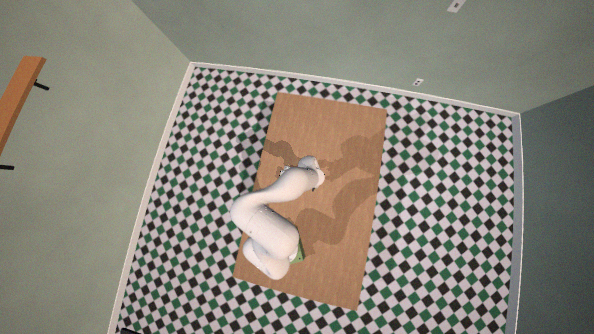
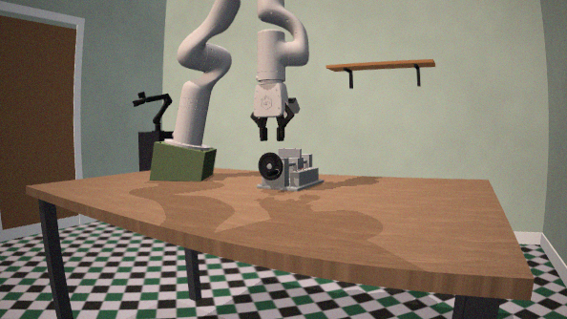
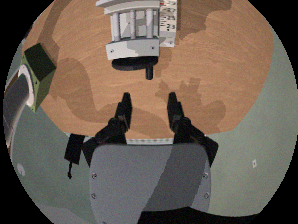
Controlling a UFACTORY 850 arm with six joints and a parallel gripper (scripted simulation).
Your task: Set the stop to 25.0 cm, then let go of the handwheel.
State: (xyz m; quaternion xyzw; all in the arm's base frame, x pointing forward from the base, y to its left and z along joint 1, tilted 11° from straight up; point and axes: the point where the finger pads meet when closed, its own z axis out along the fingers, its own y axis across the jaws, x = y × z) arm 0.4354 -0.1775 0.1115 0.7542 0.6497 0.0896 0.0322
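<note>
Right now the handwheel is 11 cm below my hand, 2 cm to the left of it and 1 cm behind it.
</note>
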